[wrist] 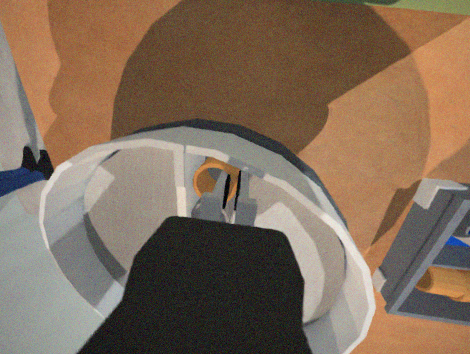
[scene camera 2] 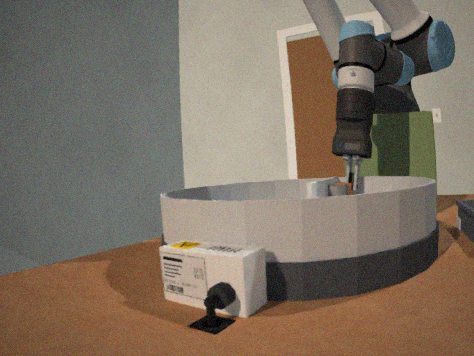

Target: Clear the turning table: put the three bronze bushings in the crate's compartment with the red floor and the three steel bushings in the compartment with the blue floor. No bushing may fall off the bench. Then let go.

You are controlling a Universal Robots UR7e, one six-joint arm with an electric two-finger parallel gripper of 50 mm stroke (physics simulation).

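Where they show: gripper, fingertip midpoint: (wrist: 233, 181) (scene camera 2: 351, 190); arm's base, origin of the base link: (scene camera 2: 394, 118).
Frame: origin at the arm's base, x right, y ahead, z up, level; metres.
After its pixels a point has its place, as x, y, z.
The turning table (scene camera 2: 270, 227) {0.091, 0.667, -0.168} (wrist: 215, 136) {0.106, 0.253, -0.181} has a high pale wall around it. A bronze bushing (wrist: 204, 180) (scene camera 2: 345, 187) stands upright inside, by the far wall and the divider. My gripper (wrist: 233, 181) {0.084, 0.290, -0.167} (scene camera 2: 353, 185) {0.084, 0.290, -0.167} is shut on its right-hand wall, one finger inside the bore and one outside. A steel bushing (scene camera 2: 338, 189) {0.098, 0.345, -0.160} stands close in front of it; in the wrist view the fingers mostly hide it. The crate (wrist: 407, 250) {-0.139, 0.380, -0.219} (scene camera 2: 466, 216) {-0.138, 0.366, -0.211} is at the right. Bronze bushings (wrist: 446, 283) {-0.187, 0.407, -0.202} lie in its near compartment; blue floor (wrist: 460, 241) {-0.210, 0.366, -0.238} shows beyond. The red floor does not show.
A white divider (wrist: 180, 180) {0.123, 0.281, -0.140} (scene camera 2: 317, 188) {0.125, 0.391, -0.154} stands inside the table wall, left of the bronze bushing. A white labelled box (scene camera 2: 212, 277) {0.129, 0.715, -0.208} and a small black stand (scene camera 2: 214, 310) {0.112, 0.740, -0.229} are in front of the turning table. A green block (scene camera 2: 422, 150) {-0.069, 0.138, -0.094} stands behind it.
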